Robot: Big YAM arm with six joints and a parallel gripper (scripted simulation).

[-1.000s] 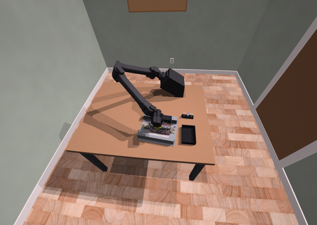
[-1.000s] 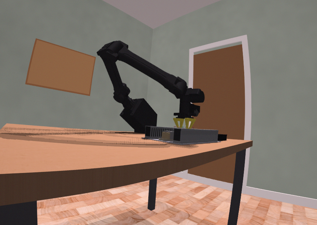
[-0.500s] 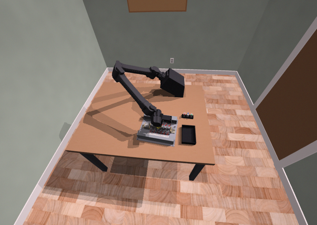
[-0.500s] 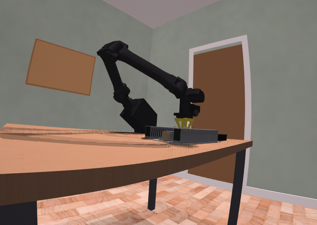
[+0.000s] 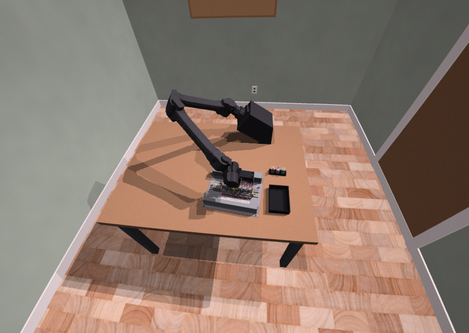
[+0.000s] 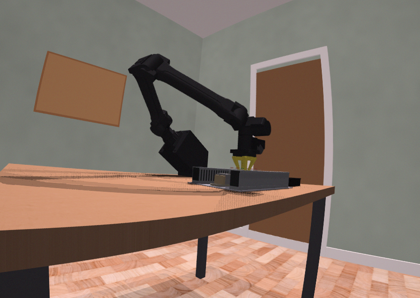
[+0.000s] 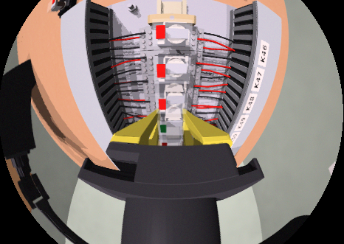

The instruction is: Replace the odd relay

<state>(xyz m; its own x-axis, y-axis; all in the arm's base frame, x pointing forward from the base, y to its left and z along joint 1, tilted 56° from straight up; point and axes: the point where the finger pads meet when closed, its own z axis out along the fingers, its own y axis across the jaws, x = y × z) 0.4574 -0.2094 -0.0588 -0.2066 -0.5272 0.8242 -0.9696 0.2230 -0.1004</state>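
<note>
Right now my hand is 1 cm to the left of the grey relay panel and 5 cm above it. Round my hand: black tray (7 cm ahead, 25 cm to the left, 3 cm below).
</note>
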